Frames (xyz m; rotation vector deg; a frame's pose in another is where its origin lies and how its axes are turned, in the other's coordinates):
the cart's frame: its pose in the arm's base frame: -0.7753 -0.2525 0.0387 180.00 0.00 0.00
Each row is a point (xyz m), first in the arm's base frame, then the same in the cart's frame.
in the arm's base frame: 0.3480 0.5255 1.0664
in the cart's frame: 1.1233 -0.7780 -1.0277
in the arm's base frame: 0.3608 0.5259 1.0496
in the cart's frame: 1.1361 -0.7784 -1.0109
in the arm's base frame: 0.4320 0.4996 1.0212
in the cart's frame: 1.2073 -0.7521 -0.9825
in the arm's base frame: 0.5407 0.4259 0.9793
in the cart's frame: 1.3160 -0.6784 -0.9406
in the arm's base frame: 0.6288 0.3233 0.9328
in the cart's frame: 1.4041 -0.5758 -0.8941
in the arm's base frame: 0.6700 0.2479 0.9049
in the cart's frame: 1.4453 -0.5004 -0.8662
